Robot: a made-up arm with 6 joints.
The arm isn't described. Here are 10 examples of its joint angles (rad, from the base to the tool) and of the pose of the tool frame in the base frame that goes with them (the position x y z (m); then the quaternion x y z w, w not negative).
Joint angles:
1: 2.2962 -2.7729 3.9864 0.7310 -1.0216 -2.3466
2: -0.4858 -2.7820 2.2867 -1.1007 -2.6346 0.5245
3: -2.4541 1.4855 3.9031 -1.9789 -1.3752 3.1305
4: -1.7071 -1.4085 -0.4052 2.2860 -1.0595 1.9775
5: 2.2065 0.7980 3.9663 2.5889 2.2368 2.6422
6: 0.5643 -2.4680 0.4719 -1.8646 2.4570 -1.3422
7: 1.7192 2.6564 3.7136 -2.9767 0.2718 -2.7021
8: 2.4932 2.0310 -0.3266 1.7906 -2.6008 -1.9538
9: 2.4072 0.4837 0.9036 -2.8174 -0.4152 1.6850
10: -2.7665 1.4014 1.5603 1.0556 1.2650 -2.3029
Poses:
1: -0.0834 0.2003 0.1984 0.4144 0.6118 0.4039 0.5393
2: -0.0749 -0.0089 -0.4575 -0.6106 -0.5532 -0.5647 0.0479
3: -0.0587 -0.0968 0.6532 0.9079 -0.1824 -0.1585 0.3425
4: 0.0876 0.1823 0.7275 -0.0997 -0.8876 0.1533 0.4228
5: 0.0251 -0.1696 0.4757 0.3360 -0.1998 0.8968 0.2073
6: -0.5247 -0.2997 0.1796 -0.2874 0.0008 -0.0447 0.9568
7: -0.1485 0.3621 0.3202 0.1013 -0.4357 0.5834 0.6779
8: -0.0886 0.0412 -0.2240 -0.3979 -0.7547 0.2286 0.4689
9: -0.4686 0.3023 0.7417 0.4513 0.3407 0.8242 0.0319
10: -0.7064 -0.2280 0.4935 0.0905 -0.4133 -0.5300 0.7349
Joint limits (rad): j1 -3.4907..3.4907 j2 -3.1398..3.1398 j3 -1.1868..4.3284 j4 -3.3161..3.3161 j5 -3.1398..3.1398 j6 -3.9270..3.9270
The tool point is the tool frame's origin. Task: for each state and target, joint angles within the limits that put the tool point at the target. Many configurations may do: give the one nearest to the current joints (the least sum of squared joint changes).
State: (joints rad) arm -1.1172 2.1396 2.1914 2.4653 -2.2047 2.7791
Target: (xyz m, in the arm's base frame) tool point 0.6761 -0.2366 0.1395
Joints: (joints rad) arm -0.4451 2.1268 2.0918 2.5316 -2.2047 2.7791
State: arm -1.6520 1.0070 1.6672 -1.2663 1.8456 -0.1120
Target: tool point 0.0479 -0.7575 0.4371
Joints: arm -1.4755 1.3211 1.6891 -1.3100 1.8456 -0.1120
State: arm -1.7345 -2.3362 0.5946 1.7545 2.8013 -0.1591
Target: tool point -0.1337 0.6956 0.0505
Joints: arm -1.3642 -2.1862 0.8046 1.6965 2.8013 -0.1591
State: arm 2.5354 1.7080 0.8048 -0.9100 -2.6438 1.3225
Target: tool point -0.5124 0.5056 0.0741
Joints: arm 2.4494 1.6014 1.2630 -0.8529 -2.6438 1.3225
